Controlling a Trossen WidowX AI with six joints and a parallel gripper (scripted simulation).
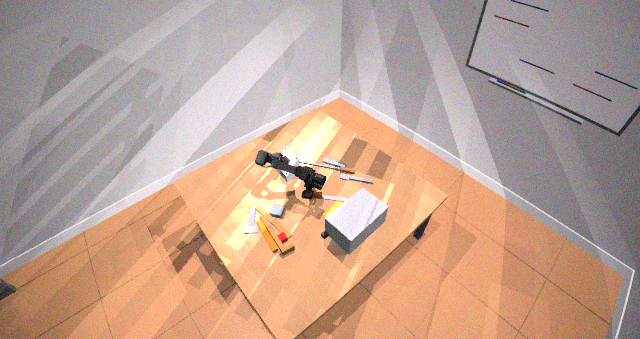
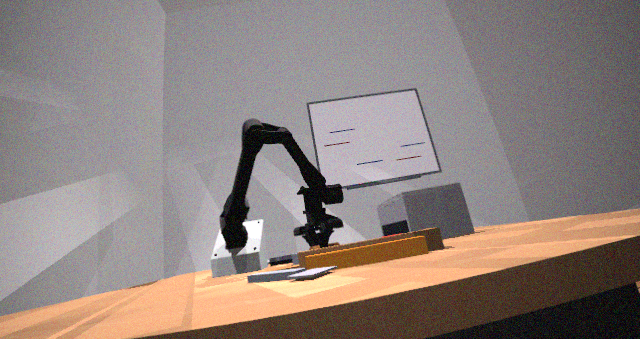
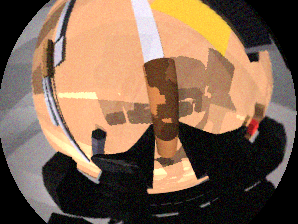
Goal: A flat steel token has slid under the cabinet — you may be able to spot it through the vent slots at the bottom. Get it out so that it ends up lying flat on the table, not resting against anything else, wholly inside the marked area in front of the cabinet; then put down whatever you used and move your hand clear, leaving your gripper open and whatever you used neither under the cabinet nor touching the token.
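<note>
My gripper tip is now 230 mm to the left of the grey block, 10 mm below it and 10 mm past it. Round my gripper tip: thin wooden stick 290 mm to the right, 20 mm ahead; red block 310 mm to the right, 160 mm ahead, 10 mm above; grey bar 290 mm to the left, 120 mm behind.
</note>
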